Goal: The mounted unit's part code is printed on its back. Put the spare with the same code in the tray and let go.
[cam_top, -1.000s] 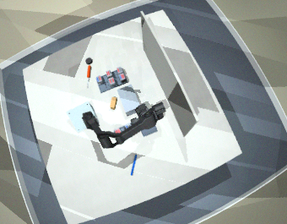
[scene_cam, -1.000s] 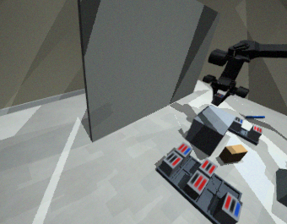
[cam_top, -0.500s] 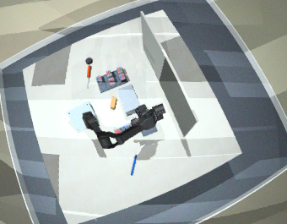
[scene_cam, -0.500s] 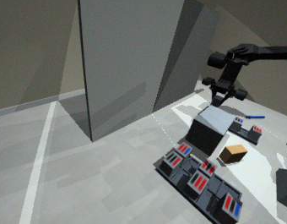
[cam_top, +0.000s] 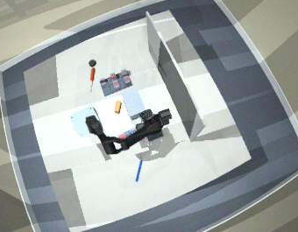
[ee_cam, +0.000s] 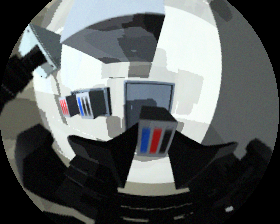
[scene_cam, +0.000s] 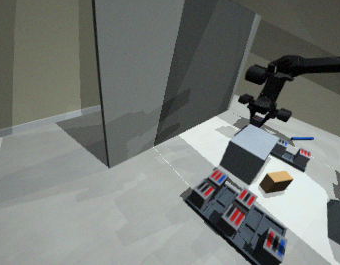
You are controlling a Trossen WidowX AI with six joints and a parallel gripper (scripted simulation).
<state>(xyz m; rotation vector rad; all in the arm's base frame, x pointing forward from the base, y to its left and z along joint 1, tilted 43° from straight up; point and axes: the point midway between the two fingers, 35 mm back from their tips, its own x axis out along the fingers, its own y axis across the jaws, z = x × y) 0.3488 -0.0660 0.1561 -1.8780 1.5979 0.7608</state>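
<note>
Now: gripper tip 50 mm above the flat grey tray and 10 mm past it. The rest, counted from my gripper tip: dark holder: 150 mm behind, 50 mm below, 10 mm to the left; grey box-shaped unit: 190 mm to the left, 70 mm behind; orange-brown block: 200 mm to the left, 170 mm behind, 30 mm below.
</note>
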